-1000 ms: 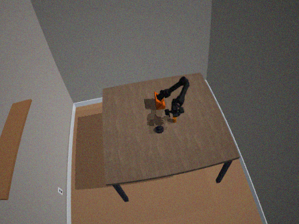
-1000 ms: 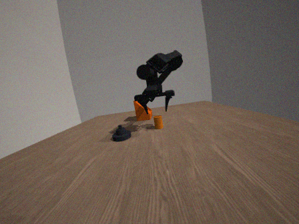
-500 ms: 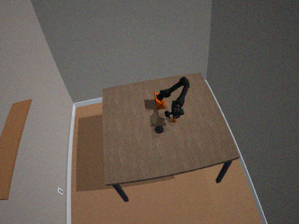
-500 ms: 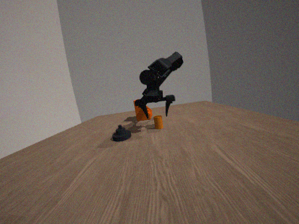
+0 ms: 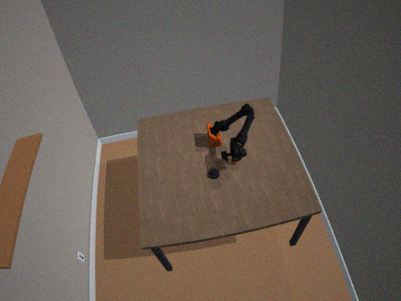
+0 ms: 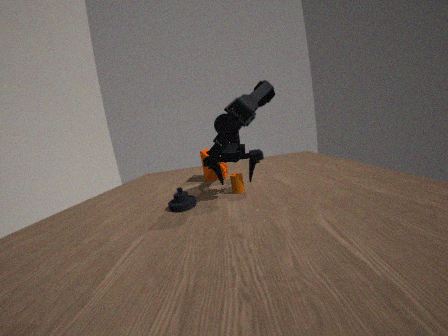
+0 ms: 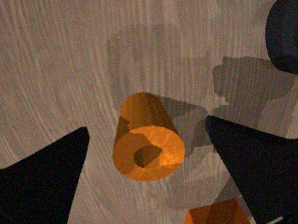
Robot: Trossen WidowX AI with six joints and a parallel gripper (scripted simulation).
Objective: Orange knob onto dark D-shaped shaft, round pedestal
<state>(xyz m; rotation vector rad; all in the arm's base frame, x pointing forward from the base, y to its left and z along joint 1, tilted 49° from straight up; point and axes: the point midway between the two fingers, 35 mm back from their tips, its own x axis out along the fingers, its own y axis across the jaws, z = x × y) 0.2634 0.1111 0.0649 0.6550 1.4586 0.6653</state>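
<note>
Right now my gripper tip is right at the orange knob. Also, from my gripper tip: dark round pedestal (17 cm to the right, 8 cm ahead).
</note>
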